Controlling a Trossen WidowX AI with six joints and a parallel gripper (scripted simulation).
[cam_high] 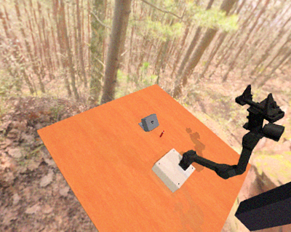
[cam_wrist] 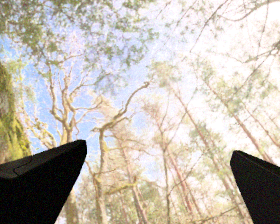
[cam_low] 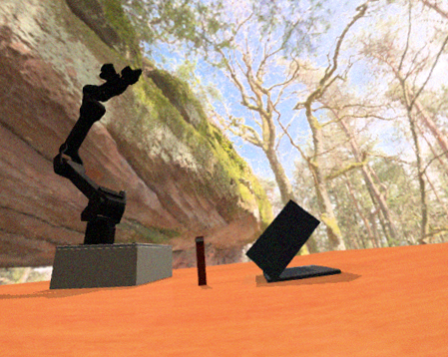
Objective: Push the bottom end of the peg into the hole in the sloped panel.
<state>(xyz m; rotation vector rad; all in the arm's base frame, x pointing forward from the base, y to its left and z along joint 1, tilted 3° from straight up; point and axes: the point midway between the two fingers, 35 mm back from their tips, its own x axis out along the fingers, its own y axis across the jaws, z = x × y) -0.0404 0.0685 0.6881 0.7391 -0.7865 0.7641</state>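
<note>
The red square-sided peg is 760 mm below my gripper tip, 290 mm ahead of it and 170 mm to the right of it. Also, from my gripper tip: flat foot plate 810 mm below, 450 mm ahead, 160 mm to the right; then sloped panel 750 mm below, 430 mm ahead, 160 mm to the right.
</note>
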